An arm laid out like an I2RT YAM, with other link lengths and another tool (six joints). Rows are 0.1 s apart.
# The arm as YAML. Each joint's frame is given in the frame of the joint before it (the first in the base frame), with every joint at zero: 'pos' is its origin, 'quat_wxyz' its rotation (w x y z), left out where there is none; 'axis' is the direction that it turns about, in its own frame. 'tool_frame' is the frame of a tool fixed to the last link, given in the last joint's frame.
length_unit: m
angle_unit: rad
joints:
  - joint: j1
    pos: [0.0, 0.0, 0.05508]
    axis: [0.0, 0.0, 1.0]
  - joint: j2
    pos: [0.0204, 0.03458, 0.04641]
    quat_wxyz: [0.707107, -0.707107, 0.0, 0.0]
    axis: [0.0, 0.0, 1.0]
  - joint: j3
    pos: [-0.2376, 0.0, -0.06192]
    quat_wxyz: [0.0, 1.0, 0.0, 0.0]
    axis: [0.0, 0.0, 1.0]
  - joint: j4
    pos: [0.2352, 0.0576, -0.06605]
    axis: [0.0, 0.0, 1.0]
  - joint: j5
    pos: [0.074, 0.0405, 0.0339]
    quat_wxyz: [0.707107, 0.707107, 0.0, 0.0]
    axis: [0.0, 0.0, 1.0]
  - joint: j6
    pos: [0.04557, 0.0, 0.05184]
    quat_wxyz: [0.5, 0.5, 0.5, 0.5]
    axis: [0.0, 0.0, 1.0]
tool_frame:
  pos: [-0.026, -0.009, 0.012]
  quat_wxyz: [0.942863, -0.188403, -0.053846, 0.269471]
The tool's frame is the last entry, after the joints.
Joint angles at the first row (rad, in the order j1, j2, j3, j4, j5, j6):
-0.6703, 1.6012, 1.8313, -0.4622, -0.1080, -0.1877
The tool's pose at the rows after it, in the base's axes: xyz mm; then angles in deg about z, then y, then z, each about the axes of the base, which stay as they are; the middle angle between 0 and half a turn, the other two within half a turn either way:
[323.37 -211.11 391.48 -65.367 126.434 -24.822]
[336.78 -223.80 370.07 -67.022 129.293 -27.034]
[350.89 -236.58 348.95 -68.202 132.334 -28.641]
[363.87 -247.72 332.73 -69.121 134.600 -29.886]
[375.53 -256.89 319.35 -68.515 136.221 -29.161]
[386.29 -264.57 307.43 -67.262 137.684 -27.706]
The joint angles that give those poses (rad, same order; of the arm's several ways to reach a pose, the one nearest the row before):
-0.6719, 1.6513, 1.8179, -0.4378, -0.0690, -0.2205
-0.6719, 1.7128, 1.8201, -0.4236, -0.0395, -0.2462
-0.6719, 1.7872, 1.8454, -0.4243, -0.0173, -0.2650
-0.6711, 1.8609, 1.8892, -0.4317, 0.0000, -0.2772
-0.6718, 1.9298, 1.9373, -0.4401, -0.0065, -0.2769
-0.6719, 1.9960, 1.9906, -0.4548, -0.0195, -0.2718

